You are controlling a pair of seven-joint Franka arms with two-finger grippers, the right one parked.
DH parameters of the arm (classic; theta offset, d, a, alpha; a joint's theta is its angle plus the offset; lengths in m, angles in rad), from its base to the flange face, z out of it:
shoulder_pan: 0 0.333 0 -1.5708
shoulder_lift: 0 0 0 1.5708
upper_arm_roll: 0 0.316 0.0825 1.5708
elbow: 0 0 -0.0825 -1.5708
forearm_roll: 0 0.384 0 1.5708
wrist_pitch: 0 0 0.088 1.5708
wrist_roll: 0 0.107 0 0
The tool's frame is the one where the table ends.
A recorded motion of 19 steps. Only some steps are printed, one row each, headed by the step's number.
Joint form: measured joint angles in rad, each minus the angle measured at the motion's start. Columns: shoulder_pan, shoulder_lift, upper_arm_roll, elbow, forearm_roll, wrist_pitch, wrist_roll.
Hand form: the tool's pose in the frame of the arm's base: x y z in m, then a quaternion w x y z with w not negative. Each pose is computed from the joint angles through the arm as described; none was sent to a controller.
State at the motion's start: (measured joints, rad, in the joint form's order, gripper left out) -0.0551 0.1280 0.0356 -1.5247 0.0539 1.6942 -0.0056
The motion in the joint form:
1: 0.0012 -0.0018 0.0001 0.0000 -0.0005 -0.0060 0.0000
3: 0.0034 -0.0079 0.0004 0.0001 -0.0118 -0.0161 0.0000
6: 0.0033 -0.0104 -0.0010 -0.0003 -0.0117 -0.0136 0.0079
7: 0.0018 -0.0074 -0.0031 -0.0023 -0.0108 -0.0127 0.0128
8: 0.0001 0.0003 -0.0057 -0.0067 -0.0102 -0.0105 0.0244
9: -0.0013 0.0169 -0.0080 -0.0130 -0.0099 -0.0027 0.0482
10: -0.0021 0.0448 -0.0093 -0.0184 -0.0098 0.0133 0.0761
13: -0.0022 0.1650 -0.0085 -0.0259 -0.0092 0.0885 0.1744
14: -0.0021 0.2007 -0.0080 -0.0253 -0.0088 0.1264 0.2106
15: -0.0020 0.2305 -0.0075 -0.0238 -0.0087 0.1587 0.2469
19: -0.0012 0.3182 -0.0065 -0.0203 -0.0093 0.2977 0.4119
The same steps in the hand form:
1: 0.6029 -0.0071 0.5842 0.02859 -0.99937 0.00911 -0.01902
3: 0.6003 -0.0066 0.5869 0.02294 -0.99957 0.00712 -0.01698
6: 0.5999 -0.0074 0.5884 0.02290 -0.99948 0.01182 -0.01920
7: 0.6006 -0.0095 0.5858 0.02329 -0.99945 0.01616 -0.01713
8: 0.6025 -0.0120 0.5792 0.02361 -0.99935 0.02429 -0.01210
9: 0.6069 -0.0144 0.5668 0.02387 -0.99897 0.03839 -0.00431
10: 0.6144 -0.0161 0.5486 0.02401 -0.99824 0.05394 0.00465
13: 0.6434 -0.0174 0.4757 0.02346 -0.99367 0.10505 0.03209
14: 0.6525 -0.0177 0.4559 0.02351 -0.99155 0.12371 0.03117
15: 0.6597 -0.0178 0.4397 0.02347 -0.98912 0.14220 0.02964
19: 0.6829 -0.0185 0.3943 0.02623 -0.97394 0.22526 0.00461

